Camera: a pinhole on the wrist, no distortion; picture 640 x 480 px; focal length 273.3 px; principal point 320.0 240.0 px. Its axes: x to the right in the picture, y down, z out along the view. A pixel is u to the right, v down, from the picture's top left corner.
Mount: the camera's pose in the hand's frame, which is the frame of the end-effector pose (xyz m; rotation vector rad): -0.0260 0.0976 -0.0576 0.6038 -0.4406 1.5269
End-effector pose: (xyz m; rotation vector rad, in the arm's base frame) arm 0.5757 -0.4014 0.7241 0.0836 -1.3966 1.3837
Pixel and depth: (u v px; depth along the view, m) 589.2 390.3 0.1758
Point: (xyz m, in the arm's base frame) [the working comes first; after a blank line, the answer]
In the camera's frame: 0.1732 0.0967 0.1758

0.4117 -0.5683 0.6330
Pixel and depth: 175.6 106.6 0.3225
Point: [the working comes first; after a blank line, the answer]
In the camera's frame: -0.1704 -0.1574 0.3225

0.6238 -0.4291 1.0068
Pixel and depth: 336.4 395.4 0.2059
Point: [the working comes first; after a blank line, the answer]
In the camera's frame: 0.0124 0.1171 0.2059

0.5653 -0.5716 0.6928
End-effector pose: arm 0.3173 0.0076 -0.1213 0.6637 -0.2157 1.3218
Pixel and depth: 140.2 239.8 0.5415
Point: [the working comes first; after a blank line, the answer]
In the camera's frame: -0.3562 -0.0004 0.5415

0.8410 -0.1024 -0.1595
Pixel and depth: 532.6 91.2 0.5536
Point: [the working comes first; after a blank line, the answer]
In the camera's frame: 0.4306 -0.3014 0.5536

0.4333 -0.0490 0.5760
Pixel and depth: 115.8 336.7 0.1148
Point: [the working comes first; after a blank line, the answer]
In the camera's frame: -0.0858 0.0406 0.1148

0.3393 -0.0327 -0.1771
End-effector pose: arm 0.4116 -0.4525 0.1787 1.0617 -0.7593 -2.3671
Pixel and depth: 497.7 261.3 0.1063
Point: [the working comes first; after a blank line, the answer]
In the camera's frame: 0.0691 0.0083 0.1063

0.3858 -0.4838 0.2837
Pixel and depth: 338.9 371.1 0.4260
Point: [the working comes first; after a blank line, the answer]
In the camera's frame: 0.0295 0.2043 0.4260

0.2585 -0.1359 0.3545
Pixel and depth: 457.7 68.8 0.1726
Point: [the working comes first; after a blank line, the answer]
In the camera's frame: 0.0870 -0.1081 0.1726

0.2668 -0.5239 0.2339
